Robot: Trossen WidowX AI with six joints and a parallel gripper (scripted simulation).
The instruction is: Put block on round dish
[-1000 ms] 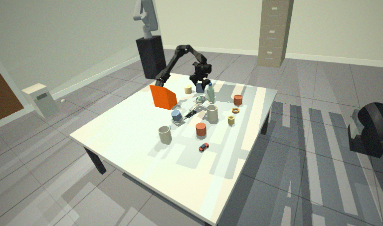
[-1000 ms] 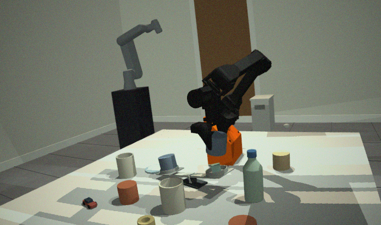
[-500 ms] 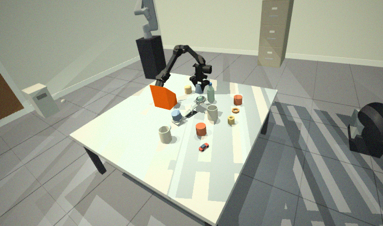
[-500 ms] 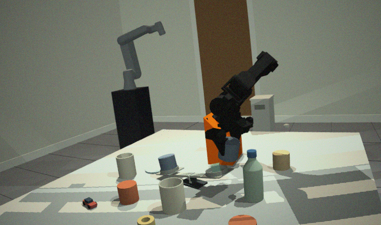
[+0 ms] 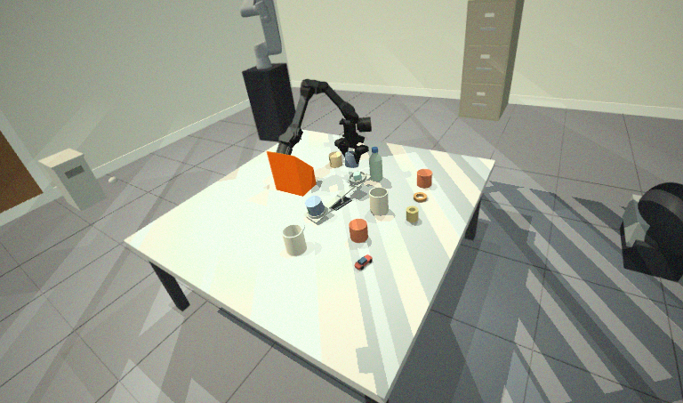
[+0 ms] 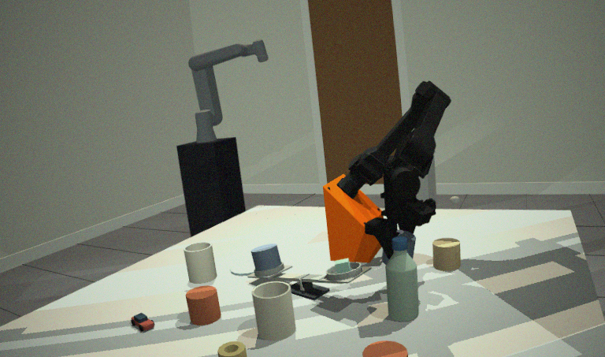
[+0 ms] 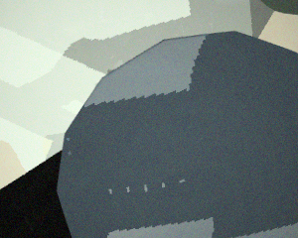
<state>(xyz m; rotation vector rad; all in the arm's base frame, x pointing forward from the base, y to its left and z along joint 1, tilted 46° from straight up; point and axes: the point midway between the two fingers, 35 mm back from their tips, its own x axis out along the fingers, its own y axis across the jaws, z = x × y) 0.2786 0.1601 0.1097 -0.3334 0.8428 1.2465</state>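
Right now the round light-blue dish is 460 mm to the right of my gripper tip, 90 mm below it and 90 mm behind it. From my gripper tip the other things lie so: green bottle (110 mm ahead, 20 mm to the left, 20 mm above); yellow spool (370 mm ahead, 240 mm to the right, 70 mm below); tan cylinder (140 mm behind, 110 mm to the left, 60 mm below).
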